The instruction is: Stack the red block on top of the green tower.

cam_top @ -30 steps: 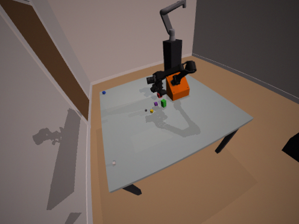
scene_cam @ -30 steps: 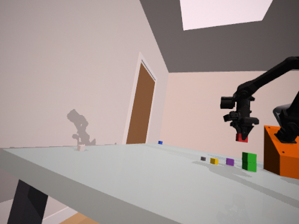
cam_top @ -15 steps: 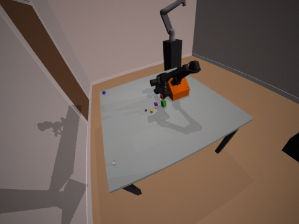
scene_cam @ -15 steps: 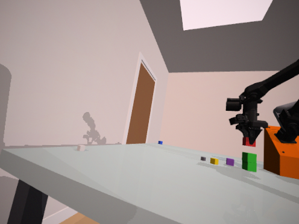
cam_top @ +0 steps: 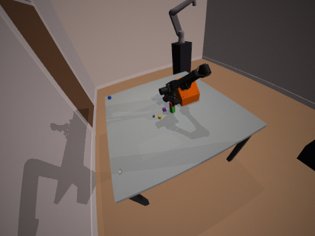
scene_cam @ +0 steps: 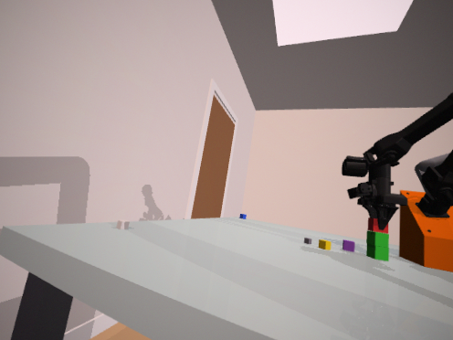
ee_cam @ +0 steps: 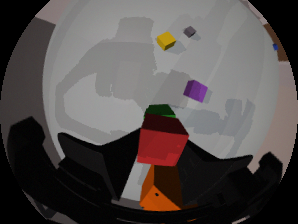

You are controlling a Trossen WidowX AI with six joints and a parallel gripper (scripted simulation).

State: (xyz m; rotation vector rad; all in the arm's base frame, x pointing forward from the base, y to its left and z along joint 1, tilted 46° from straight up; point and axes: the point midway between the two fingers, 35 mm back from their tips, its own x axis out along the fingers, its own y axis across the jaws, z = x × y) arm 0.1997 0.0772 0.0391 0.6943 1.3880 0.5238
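My gripper tip is now 1 cm below the red block. Also, from my gripper tip: small grey block (19 cm ahead, 5 cm to the right, 8 cm below); then purple block (5 cm ahead, 7 cm to the right, 7 cm below); then yellow block (15 cm ahead, 7 cm below).
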